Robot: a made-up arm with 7 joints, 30 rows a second.
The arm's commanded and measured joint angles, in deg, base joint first. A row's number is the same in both.
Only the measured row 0 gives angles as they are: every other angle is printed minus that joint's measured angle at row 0.
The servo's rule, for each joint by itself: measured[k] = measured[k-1] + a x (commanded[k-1-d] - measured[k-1]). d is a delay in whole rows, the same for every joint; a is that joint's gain. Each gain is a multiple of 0.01, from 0.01 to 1. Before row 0 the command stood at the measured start. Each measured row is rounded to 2 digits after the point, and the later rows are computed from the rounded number. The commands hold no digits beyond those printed.
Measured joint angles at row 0: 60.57 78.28 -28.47 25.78 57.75 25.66 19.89
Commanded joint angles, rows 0 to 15: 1.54 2.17 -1.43 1.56 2.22 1.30 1.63; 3.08 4.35 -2.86 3.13 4.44 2.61 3.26; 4.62 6.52 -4.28 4.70 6.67 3.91 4.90; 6.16 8.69 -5.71 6.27 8.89 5.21 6.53; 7.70 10.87 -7.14 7.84 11.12 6.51 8.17; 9.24 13.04 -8.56 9.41 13.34 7.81 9.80; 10.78 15.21 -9.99 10.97 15.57 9.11 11.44; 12.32 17.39 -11.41 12.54 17.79 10.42 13.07; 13.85 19.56 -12.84 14.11 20.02 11.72 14.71; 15.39 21.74 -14.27 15.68 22.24 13.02 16.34; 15.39 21.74 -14.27 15.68 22.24 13.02 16.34; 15.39 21.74 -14.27 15.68 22.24 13.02 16.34; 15.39 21.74 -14.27 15.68 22.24 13.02 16.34; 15.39 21.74 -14.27 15.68 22.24 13.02 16.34; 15.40 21.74 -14.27 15.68 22.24 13.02 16.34; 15.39 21.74 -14.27 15.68 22.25 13.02 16.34
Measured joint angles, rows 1 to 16: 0.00 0.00 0.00 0.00 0.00 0.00 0.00; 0.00 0.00 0.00 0.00 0.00 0.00 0.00; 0.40 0.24 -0.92 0.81 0.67 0.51 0.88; 1.10 0.69 -2.16 2.02 1.80 1.33 2.17; 2.02 1.33 -3.52 3.41 3.26 2.34 3.64; 3.10 2.14 -4.92 4.90 4.95 3.46 5.20; 4.30 3.10 -6.34 6.43 6.80 4.65 6.80; 5.58 4.19 -7.76 7.98 8.76 5.88 8.42; 6.93 5.40 -9.19 9.53 10.80 7.14 10.05; 8.33 6.72 -10.61 11.10 12.90 8.42 11.68; 9.77 8.13 -12.04 12.67 15.04 9.71 13.32; 11.23 9.63 -13.47 14.24 17.20 11.00 14.95; 12.31 10.96 -13.98 14.99 18.71 11.79 15.70; 13.11 12.15 -14.17 15.35 19.77 12.27 16.05; 13.70 13.20 -14.23 15.52 20.51 12.56 16.21; 14.14 14.14 -14.26 15.60 21.03 12.74 16.28
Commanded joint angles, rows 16 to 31: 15.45 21.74 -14.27 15.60 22.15 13.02 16.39; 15.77 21.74 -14.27 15.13 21.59 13.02 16.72; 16.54 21.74 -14.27 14.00 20.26 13.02 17.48; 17.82 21.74 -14.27 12.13 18.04 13.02 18.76; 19.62 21.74 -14.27 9.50 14.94 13.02 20.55; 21.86 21.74 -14.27 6.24 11.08 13.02 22.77; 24.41 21.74 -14.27 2.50 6.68 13.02 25.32; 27.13 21.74 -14.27 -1.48 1.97 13.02 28.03; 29.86 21.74 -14.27 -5.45 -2.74 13.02 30.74; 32.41 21.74 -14.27 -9.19 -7.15 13.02 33.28; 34.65 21.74 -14.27 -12.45 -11.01 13.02 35.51; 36.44 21.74 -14.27 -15.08 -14.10 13.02 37.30; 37.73 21.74 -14.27 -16.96 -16.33 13.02 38.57; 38.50 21.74 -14.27 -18.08 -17.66 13.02 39.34; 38.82 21.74 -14.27 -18.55 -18.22 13.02 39.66; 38.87 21.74 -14.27 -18.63 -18.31 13.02 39.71
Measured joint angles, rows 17 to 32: 14.47 14.98 -14.27 15.64 21.39 12.85 16.31; 14.71 15.72 -14.27 15.66 21.65 12.92 16.33; 14.90 16.38 -14.27 15.63 21.80 12.96 16.36; 15.13 16.97 -14.27 15.37 21.74 12.98 16.55; 15.50 17.49 -14.27 14.66 21.30 13.00 17.05; 16.10 17.96 -14.27 13.34 20.32 13.01 17.97; 17.02 18.38 -14.27 11.34 18.71 13.01 19.36; 18.28 18.75 -14.27 8.69 16.42 13.01 21.20; 19.87 19.08 -14.27 5.47 13.50 13.01 23.42; 21.76 19.37 -14.27 1.86 10.04 13.01 25.91; 23.87 19.63 -14.27 -1.94 6.21 13.01 28.52; 26.09 19.86 -14.27 -5.71 2.20 13.01 31.09; 28.32 20.07 -14.27 -9.21 -1.76 13.01 33.48; 30.43 20.25 -14.27 -12.26 -5.46 13.01 35.54; 32.33 20.41 -14.27 -14.70 -8.72 13.01 37.18; 33.93 20.56 -14.27 -16.46 -11.40 13.01 38.35
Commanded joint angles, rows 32 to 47: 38.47 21.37 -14.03 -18.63 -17.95 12.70 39.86; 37.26 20.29 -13.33 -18.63 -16.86 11.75 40.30; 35.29 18.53 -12.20 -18.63 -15.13 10.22 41.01; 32.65 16.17 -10.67 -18.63 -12.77 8.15 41.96; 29.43 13.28 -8.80 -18.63 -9.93 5.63 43.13; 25.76 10.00 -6.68 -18.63 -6.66 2.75 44.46; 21.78 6.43 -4.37 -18.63 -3.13 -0.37 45.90; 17.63 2.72 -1.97 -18.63 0.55 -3.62 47.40; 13.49 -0.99 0.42 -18.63 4.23 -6.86 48.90; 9.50 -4.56 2.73 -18.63 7.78 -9.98 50.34; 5.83 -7.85 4.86 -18.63 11.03 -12.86 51.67; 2.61 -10.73 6.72 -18.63 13.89 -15.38 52.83; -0.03 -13.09 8.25 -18.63 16.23 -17.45 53.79; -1.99 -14.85 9.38 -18.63 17.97 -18.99 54.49; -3.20 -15.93 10.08 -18.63 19.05 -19.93 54.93; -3.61 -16.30 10.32 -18.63 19.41 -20.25 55.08
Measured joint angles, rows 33 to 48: 35.20 20.69 -14.27 -17.55 -13.45 13.01 39.06; 36.15 20.81 -14.27 -18.11 -14.91 13.01 39.41; 36.75 20.87 -14.12 -18.38 -15.82 12.89 39.65; 36.88 20.81 -13.61 -18.51 -16.13 12.45 40.00; 36.47 20.56 -12.71 -18.57 -15.83 11.58 40.55; 35.48 20.08 -11.40 -18.60 -14.91 10.24 41.31; 33.91 19.33 -9.74 -18.62 -13.42 8.44 42.29; 31.79 18.30 -7.78 -18.63 -11.39 6.22 43.46; 29.19 16.99 -5.60 -18.63 -8.91 3.65 44.78; 26.18 15.42 -3.28 -18.63 -6.07 0.81 46.19; 22.88 13.61 -0.91 -18.63 -2.98 -2.18 47.65; 19.40 11.61 1.42 -18.63 0.25 -5.22 49.10; 15.87 9.47 3.62 -18.63 3.48 -8.20 50.49; 12.42 7.25 5.60 -18.63 6.60 -11.00 51.75; 9.18 5.01 7.30 -18.63 9.49 -13.52 52.85; 6.28 2.83 8.63 -18.63 12.03 -15.65 53.74
